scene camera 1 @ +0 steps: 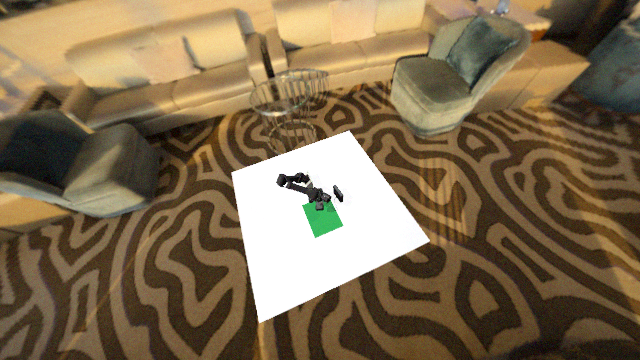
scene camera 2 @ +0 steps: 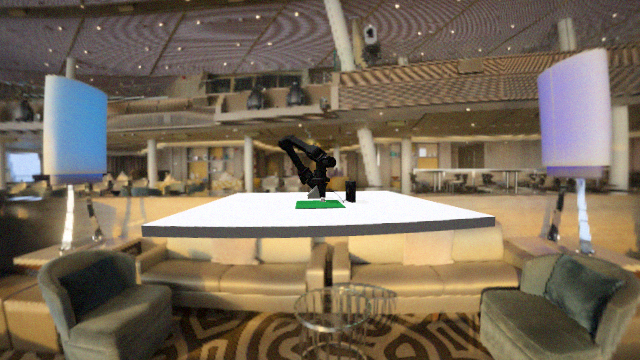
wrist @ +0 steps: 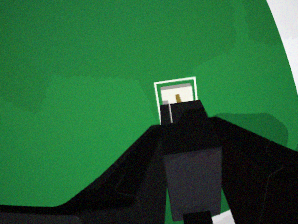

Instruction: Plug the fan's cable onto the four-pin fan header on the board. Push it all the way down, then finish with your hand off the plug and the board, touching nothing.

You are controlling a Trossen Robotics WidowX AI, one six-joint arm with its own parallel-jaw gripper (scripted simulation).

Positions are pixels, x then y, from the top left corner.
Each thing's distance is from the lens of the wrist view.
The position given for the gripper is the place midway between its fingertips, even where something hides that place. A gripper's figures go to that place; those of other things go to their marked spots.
gripper [wrist: 184,131]: 10 cm
green board [wrist: 84,84]: 13 cm
